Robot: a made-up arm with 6 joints.
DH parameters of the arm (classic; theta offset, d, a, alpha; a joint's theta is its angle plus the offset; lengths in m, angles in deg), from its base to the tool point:
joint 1: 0 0.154 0 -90
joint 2: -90 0 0.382 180
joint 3: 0 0 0 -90
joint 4: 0 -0.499 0 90
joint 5: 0 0.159 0 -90
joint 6: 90 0 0 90
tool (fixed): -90 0 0 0
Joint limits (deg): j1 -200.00..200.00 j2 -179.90..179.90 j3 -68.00..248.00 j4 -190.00..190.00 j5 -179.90..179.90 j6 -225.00..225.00
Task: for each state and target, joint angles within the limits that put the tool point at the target. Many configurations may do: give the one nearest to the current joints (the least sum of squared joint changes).
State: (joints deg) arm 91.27 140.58 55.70 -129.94 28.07 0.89
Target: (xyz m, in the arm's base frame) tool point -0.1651 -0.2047 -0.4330
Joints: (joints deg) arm 74.21 148.43 12.68 -130.45 28.07 0.89
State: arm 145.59 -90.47 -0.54 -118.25 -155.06 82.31
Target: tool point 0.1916 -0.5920 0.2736
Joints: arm 116.90 -134.17 11.45 -127.56 -155.06 82.31
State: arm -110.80 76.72 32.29 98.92 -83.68 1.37
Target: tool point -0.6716 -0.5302 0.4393
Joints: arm -142.14 65.47 61.81 92.30 -83.68 1.37
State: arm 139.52 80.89 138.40 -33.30 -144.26 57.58
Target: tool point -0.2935 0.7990 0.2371
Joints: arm 119.37 105.14 135.70 -31.16 -144.26 57.58
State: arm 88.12 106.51 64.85 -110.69 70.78 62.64
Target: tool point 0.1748 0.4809 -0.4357
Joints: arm 66.01 102.98 45.57 -103.01 70.78 62.64
